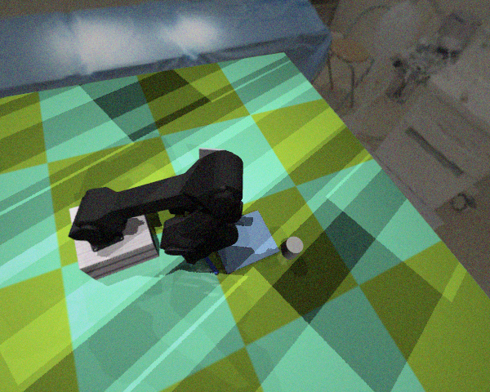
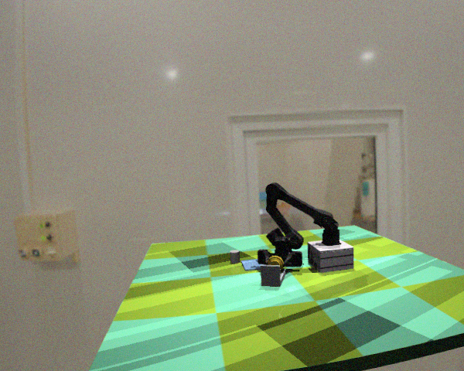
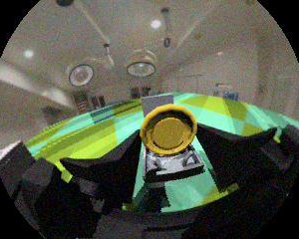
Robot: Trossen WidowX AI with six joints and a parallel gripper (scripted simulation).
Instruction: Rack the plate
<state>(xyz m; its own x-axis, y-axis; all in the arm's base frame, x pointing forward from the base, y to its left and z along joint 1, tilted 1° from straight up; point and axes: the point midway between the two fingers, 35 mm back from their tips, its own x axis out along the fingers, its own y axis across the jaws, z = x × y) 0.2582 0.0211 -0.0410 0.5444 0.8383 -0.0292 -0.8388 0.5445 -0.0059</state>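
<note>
Now: the yellow plate 1 cm to the right of my gripper tip. Also, from my gripper tip: cup: 11 cm ahead, 26 cm to the right, 3 cm below; then blue spoon: 10 cm behind, 17 cm to the right, 5 cm below; then grey dish rack: 1 cm ahead, 2 cm to the left, 3 cm below.
</note>
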